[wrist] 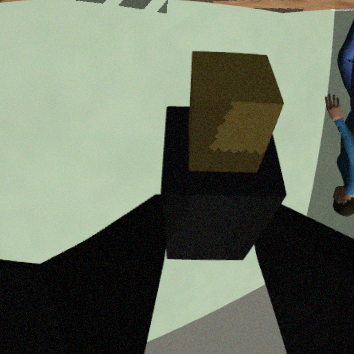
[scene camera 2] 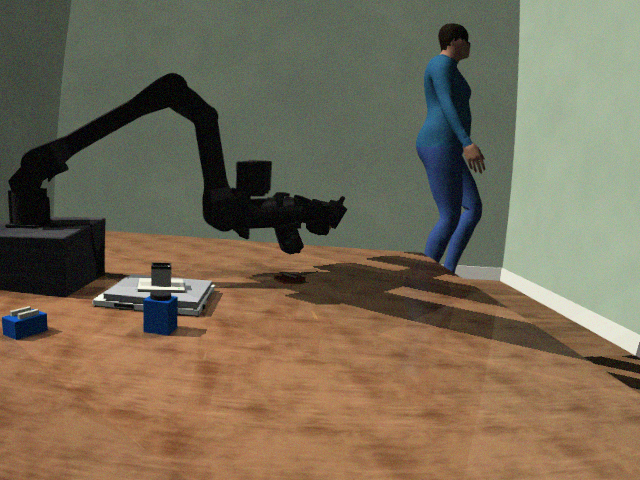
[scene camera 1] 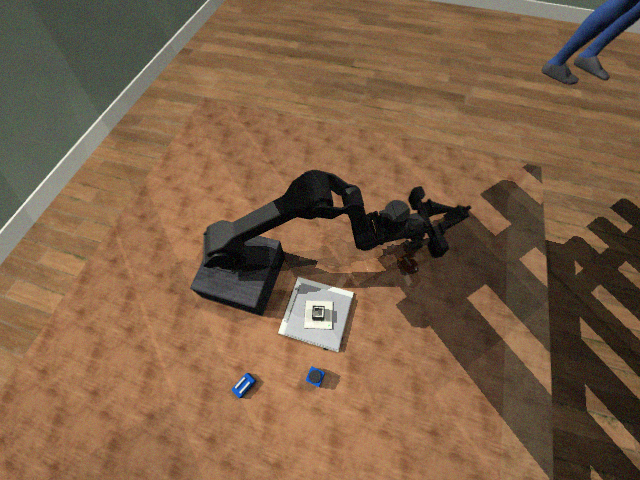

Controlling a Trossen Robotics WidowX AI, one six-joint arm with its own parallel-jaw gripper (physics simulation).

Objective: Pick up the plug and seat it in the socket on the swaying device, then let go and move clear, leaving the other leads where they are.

Labels:
My gripper carries a plug, clear of everything else.

